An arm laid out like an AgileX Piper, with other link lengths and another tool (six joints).
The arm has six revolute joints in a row. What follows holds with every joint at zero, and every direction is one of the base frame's.
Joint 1 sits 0.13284 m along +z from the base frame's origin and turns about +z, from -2.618 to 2.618 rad.
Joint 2 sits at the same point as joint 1 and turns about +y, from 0 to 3.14 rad.
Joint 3 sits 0.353 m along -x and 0.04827 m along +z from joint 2 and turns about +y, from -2.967 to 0 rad.
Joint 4 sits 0.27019 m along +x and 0.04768 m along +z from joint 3 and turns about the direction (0.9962, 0, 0.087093), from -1.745 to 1.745 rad.
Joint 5 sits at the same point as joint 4 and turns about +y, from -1.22 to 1.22 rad.
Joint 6 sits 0.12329 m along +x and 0.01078 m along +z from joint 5 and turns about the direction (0.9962, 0, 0.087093), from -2.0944 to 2.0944 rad.
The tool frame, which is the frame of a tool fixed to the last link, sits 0.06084 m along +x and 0.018 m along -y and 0.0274 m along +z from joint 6; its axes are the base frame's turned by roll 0.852, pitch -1.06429 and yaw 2.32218 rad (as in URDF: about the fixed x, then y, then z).
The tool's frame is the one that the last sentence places.
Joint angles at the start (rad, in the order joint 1, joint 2, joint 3, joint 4, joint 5, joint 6):
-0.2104 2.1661 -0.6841 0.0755 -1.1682 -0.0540
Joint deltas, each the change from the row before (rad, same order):
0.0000 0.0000 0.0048 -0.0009 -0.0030 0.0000
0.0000 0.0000 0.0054 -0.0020 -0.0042 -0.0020
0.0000 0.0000 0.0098 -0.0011 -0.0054 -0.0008
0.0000 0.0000 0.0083 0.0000 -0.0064 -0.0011
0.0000 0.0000 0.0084 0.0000 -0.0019 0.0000
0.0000 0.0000 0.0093 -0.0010 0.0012 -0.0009
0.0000 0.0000 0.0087 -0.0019 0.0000 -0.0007
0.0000 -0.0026 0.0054 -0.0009 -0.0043 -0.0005
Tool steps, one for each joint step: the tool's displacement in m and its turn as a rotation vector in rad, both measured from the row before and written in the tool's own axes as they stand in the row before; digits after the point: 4 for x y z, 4 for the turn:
-0.0005 -0.0004 -0.0013 0.0015 -0.0013 -0.0003
-0.0003 -0.0006 -0.0014 0.0028 -0.0004 -0.0025
-0.0012 -0.0008 -0.0027 0.0029 -0.0037 -0.0012
-0.0008 -0.0004 -0.0022 0.0010 -0.0018 -0.0014
-0.0016 -0.0008 -0.0024 0.0026 -0.0060 0.0001
-0.0022 -0.0013 -0.0027 0.0053 -0.0092 -0.0005
-0.0018 -0.0013 -0.0024 0.0054 -0.0072 -0.0006
0.0007 0.0001 -0.0014 0.0003 0.0017 -0.0010

